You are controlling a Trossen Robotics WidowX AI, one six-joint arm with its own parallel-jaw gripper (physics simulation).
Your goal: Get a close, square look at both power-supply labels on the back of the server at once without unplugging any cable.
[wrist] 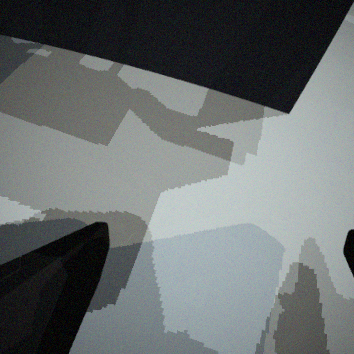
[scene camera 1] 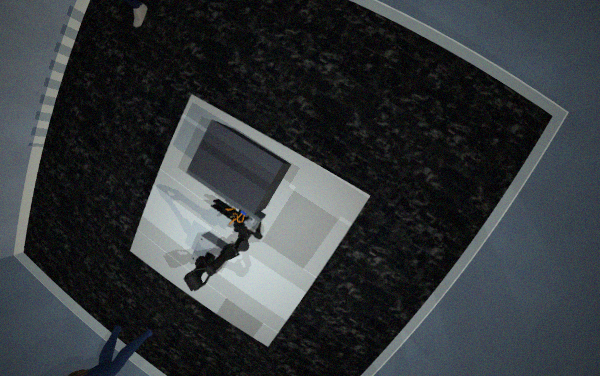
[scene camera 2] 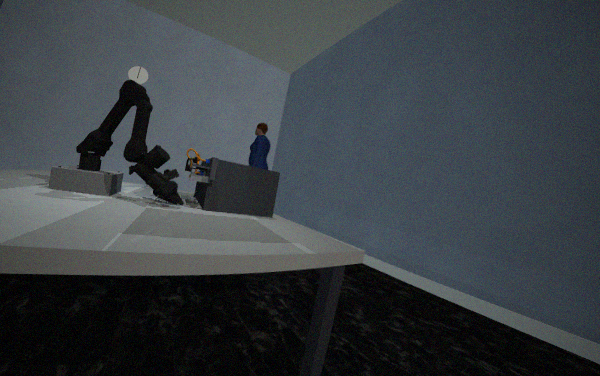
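Observation:
The server, a dark grey box, stands on the table. Its cabled back faces the arm. Orange cables loop out of the back, beside small blue parts. My gripper is open and empty, pointing steeply down, low over the table in front of the server's back and below the cables. In the wrist view a large dark shape fills the top, and I cannot tell which part it is. The power-supply labels do not show in the wrist view and cannot be made out in the scene views.
The table carries the server and the arm's grey base block. Shadows fall across the tabletop in the wrist view. A person in blue stands behind the server in scene camera 2. A round clock hangs on the wall.

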